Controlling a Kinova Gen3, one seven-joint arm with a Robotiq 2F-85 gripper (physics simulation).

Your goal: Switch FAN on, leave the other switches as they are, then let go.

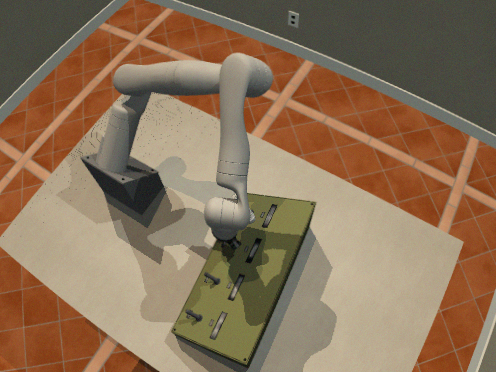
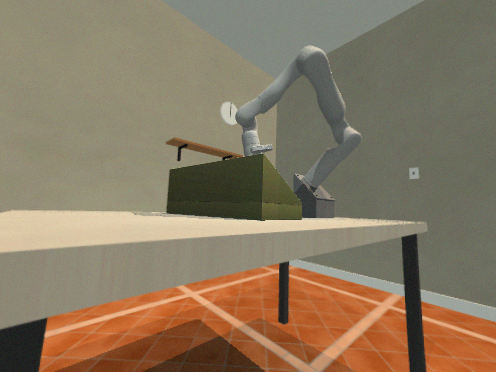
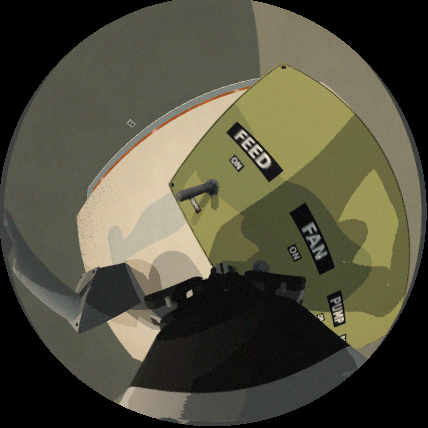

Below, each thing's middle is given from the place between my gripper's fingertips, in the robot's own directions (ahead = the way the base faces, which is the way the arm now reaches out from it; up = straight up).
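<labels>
Looking at the olive switch panel (image 1: 234, 312), I find it 8 cm to the right of my hand and 12 cm ahead of it.
</labels>
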